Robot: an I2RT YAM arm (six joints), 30 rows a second.
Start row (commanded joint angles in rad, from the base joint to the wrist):
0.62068, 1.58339, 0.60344, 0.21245, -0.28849, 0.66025
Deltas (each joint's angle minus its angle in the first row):
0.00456, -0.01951, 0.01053, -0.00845, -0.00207, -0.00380
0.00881, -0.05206, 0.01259, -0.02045, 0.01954, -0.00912
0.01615, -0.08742, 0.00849, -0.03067, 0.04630, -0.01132
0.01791, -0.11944, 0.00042, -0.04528, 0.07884, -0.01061
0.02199, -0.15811, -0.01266, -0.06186, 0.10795, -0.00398
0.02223, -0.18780, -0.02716, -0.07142, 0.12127, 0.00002
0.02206, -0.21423, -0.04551, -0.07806, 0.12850, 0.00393
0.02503, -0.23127, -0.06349, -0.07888, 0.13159, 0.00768
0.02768, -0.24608, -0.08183, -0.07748, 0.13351, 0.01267
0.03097, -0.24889, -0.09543, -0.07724, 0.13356, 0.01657
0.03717, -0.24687, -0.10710, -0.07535, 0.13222, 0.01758
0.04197, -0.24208, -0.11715, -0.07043, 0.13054, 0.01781
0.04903, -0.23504, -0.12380, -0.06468, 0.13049, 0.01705
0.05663, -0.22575, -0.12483, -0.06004, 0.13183, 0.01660
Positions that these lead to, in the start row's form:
0.62524, 1.56388, 0.61397, 0.20400, -0.29056, 0.65645
0.62949, 1.53133, 0.61603, 0.19200, -0.26895, 0.65113
0.63683, 1.49597, 0.61193, 0.18178, -0.24219, 0.64893
0.63859, 1.46395, 0.60386, 0.16717, -0.20965, 0.64964
0.64267, 1.42528, 0.59078, 0.15059, -0.18054, 0.65627
0.64291, 1.39559, 0.57628, 0.14103, -0.16722, 0.66027
0.64274, 1.36916, 0.55793, 0.13439, -0.15999, 0.66418
0.64571, 1.35212, 0.53995, 0.13357, -0.15690, 0.66793
0.64836, 1.33731, 0.52161, 0.13497, -0.15498, 0.67292
0.65165, 1.33450, 0.50801, 0.13521, -0.15493, 0.67682
0.65785, 1.33652, 0.49634, 0.13710, -0.15627, 0.67783
0.66265, 1.34131, 0.48629, 0.14202, -0.15795, 0.67806
0.66971, 1.34835, 0.47964, 0.14777, -0.15800, 0.67730
0.67731, 1.35764, 0.47861, 0.15241, -0.15666, 0.67685

